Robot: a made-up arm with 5 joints. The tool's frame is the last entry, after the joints. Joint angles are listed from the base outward. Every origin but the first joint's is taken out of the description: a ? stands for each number. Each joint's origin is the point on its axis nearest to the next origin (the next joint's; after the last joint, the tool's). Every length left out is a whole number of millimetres.
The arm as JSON. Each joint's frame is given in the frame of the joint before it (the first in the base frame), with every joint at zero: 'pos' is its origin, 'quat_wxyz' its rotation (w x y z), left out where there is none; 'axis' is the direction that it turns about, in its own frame. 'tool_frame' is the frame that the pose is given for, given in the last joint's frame.
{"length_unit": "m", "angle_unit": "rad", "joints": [
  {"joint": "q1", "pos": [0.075, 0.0, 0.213], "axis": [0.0, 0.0, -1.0]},
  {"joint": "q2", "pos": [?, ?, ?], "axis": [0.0, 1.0, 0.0]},
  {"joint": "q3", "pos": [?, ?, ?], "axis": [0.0, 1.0, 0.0]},
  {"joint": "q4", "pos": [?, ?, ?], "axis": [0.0, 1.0, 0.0]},
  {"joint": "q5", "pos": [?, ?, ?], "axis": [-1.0, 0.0, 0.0]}
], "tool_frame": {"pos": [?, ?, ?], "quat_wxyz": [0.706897, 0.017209, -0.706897, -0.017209]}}
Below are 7 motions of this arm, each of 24 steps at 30 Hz.
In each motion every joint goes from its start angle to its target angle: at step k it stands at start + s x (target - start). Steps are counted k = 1, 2, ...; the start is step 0. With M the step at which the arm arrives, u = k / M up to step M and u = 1 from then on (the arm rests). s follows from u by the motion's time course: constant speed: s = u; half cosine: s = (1 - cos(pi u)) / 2; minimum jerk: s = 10 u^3 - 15 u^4 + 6 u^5.
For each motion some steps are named. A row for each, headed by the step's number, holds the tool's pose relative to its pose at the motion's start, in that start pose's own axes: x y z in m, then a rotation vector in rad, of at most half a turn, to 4 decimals.
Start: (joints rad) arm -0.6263 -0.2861 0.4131 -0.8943 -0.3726
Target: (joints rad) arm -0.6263 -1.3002 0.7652 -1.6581 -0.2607
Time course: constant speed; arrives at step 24
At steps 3, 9, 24:
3: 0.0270 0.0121 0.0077 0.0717 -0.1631 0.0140
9: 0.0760 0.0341 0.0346 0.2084 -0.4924 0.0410
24: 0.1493 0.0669 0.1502 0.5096 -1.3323 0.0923

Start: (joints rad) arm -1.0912 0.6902 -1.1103 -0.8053 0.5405
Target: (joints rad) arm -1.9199 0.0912 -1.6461 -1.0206 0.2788
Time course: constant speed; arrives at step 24
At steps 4, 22, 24:
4: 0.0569 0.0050 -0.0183 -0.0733 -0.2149 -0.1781
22: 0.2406 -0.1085 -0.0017 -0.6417 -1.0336 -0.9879
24: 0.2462 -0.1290 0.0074 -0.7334 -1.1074 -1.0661

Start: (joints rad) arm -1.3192 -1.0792 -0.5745 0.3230 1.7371
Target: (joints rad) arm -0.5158 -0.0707 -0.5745 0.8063 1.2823
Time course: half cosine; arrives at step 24
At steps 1, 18, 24:
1: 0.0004 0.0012 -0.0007 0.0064 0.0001 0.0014
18: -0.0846 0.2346 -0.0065 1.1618 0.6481 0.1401
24: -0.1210 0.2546 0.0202 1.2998 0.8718 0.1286

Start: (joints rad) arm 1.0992 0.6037 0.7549 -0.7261 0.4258
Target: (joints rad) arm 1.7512 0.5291 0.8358 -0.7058 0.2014
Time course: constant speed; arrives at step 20
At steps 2, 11, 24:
2: -0.0050 -0.0127 0.0010 -0.0481 0.0213 -0.0610
11: -0.0328 -0.0650 0.0144 -0.2698 0.1033 -0.3367
24: -0.0664 -0.1066 0.0405 -0.5006 0.1626 -0.6116

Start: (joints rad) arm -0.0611 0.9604 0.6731 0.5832 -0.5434
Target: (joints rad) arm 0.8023 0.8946 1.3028 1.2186 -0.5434
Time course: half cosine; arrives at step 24
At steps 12, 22, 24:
12: -0.0491 -0.0584 -0.0024 -0.0346 0.6880 -0.2564
22: -0.1019 -0.0859 0.0240 0.0869 1.3888 -0.2954
24: -0.1035 -0.0867 0.0253 0.0938 1.4131 -0.2922

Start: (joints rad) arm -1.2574 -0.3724 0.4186 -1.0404 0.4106
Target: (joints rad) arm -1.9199 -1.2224 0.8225 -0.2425 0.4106
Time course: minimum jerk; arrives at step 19
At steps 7, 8, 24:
7: 0.0326 0.0128 0.0133 0.1285 0.0506 -0.1423
8: 0.0425 0.0152 0.0196 0.1750 0.0665 -0.1886
24: 0.0886 0.0112 0.0805 0.5455 0.1557 -0.4860

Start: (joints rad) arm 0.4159 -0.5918 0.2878 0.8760 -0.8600
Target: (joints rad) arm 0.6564 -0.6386 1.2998 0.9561 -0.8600
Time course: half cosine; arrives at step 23
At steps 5, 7, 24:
5: -0.0073 -0.0157 -0.0091 -0.1058 0.0549 -0.0159
7: -0.0145 -0.0302 -0.0155 -0.1988 0.1048 -0.0322
24: -0.0895 -0.1397 -0.0092 -0.8912 0.5484 -0.2238

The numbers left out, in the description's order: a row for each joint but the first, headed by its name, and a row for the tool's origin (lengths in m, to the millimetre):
q2: 0.022 0.007 0.0
q3: 0.033 0.0 0.134
q4: 0.12 0.0 0.005
q5: 0.068 0.0 0.0
tool: 0.0 0.0 0.0

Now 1 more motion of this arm.
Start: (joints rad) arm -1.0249 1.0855 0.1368 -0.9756 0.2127
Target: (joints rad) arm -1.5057 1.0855 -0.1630 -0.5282 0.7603
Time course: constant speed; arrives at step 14
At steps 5, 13, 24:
5: 0.0110 0.0463 -0.0047 0.1738 0.0080 0.2414
13: 0.0268 0.1233 0.0077 0.4503 -0.0502 0.6384
24: 0.0285 0.1328 0.0110 0.4843 -0.0638 0.6885

